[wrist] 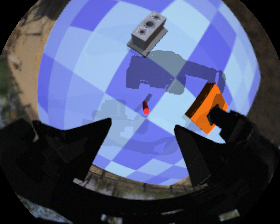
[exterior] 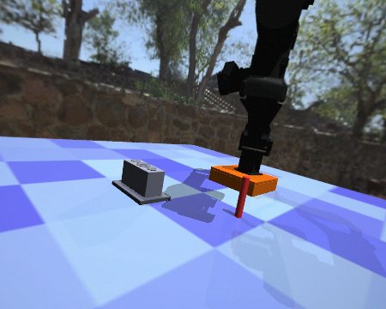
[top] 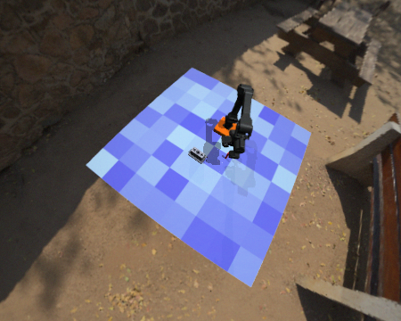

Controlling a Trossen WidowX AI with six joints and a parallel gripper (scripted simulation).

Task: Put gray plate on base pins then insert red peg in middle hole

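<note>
My gripper tip is now 10 mm past the red peg and 100 mm above it. Round my gripper tip: gray plate: 130 mm ahead, 160 mm to the right, 90 mm below; then dark base: 130 mm ahead, 160 mm to the right, 130 mm below.
</note>
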